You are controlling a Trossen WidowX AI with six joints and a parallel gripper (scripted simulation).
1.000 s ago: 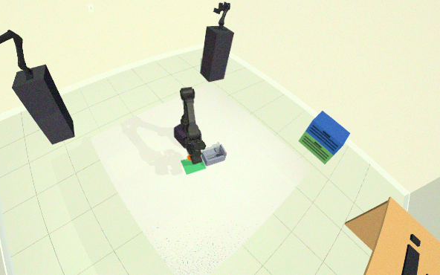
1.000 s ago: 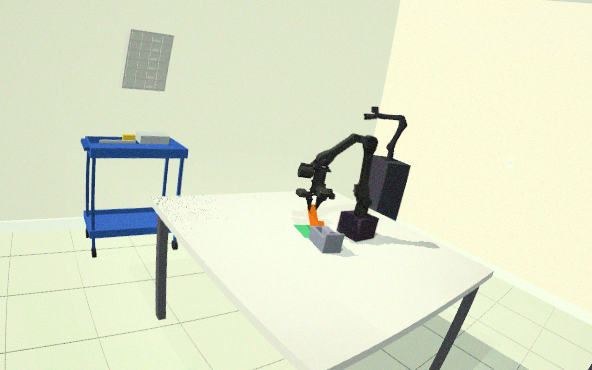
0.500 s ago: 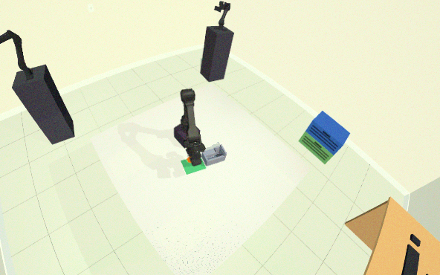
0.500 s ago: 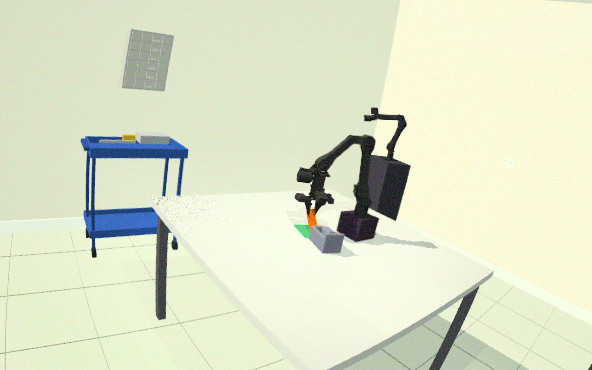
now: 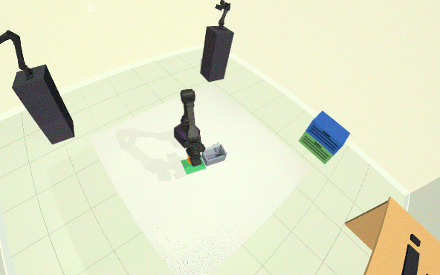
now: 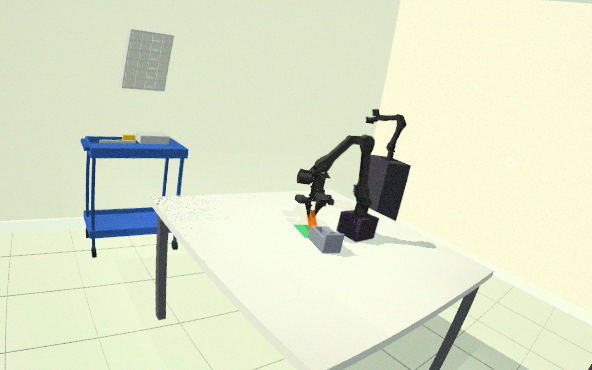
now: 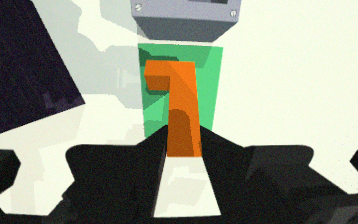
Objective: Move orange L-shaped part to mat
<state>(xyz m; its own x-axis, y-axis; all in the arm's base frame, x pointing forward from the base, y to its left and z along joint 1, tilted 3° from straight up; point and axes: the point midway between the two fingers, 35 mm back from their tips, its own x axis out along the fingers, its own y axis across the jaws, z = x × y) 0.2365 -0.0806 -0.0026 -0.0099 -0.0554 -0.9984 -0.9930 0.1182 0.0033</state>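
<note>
Right now my gripper tip is 30 mm to the right of the orange L-shaped part, 30 mm above it and 10 mm past it. The rest, counted from my gripper tip: green mat 80 mm below, 20 mm to the left.
</note>
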